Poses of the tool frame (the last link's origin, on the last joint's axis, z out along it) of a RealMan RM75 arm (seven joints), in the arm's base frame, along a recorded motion.
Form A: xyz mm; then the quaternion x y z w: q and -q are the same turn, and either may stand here.
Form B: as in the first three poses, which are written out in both.
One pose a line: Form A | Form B
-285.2, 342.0, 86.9, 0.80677, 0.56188, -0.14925, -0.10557 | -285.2, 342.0, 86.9, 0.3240, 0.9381, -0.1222, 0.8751, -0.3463, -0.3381
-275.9, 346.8, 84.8, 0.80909, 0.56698, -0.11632, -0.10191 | -275.9, 346.8, 84.8, 0.3300, 0.9412, -0.0727, 0.8938, -0.3363, -0.2968
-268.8, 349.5, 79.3, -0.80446, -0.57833, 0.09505, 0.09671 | -268.8, 349.5, 79.3, 0.3130, 0.9489, -0.0411, 0.9121, -0.3124, -0.2655
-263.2, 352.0, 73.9, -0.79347, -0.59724, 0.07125, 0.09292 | -263.2, 352.0, 73.9, 0.2765, 0.9610, -0.0021, 0.9345, -0.2693, -0.2326
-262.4, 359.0, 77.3, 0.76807, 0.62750, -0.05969, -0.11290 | -262.4, 359.0, 77.3, 0.2054, 0.9774, 0.0500, 0.9505, -0.1870, -0.2483
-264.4, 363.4, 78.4, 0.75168, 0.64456, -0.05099, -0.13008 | -264.4, 363.4, 78.4, 0.1639, 0.9823, 0.0910, 0.9557, -0.1352, -0.2613
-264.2, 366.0, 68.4, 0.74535, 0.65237, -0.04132, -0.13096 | -264.2, 366.0, 68.4, 0.1454, 0.9833, 0.1093, 0.9617, -0.1145, -0.2491
